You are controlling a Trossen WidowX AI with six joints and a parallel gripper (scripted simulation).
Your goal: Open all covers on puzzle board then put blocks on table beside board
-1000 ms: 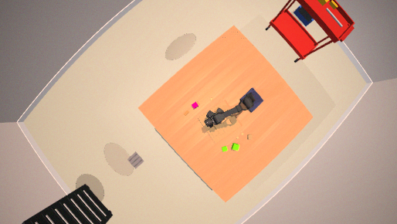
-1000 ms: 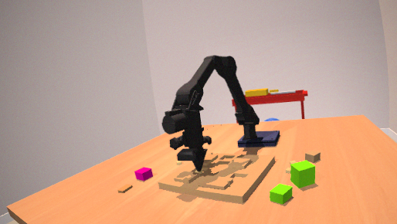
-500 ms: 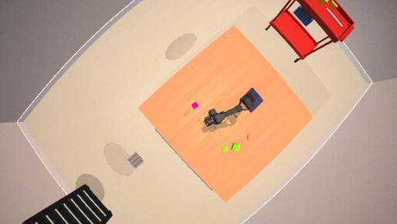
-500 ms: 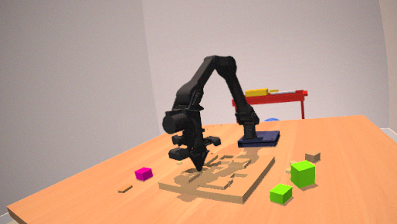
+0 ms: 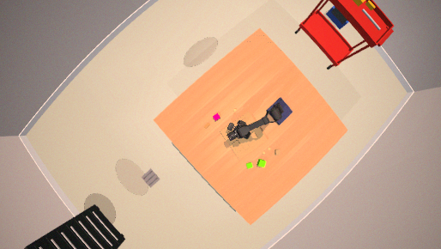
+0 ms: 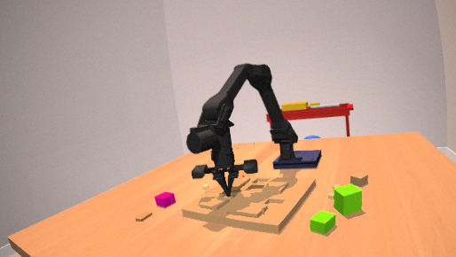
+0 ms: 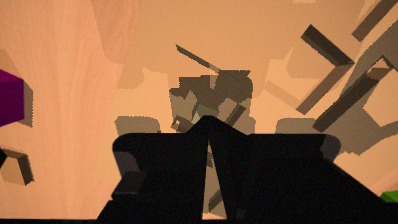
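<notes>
Right now the tan puzzle board is 60 mm to the left of my gripper tip. Round my gripper tip: magenta block 20 mm ahead, 210 mm to the right; small green block 170 mm ahead, 270 mm to the left, 10 mm below; large green block 100 mm ahead, 330 mm to the left, 10 mm above.
</notes>
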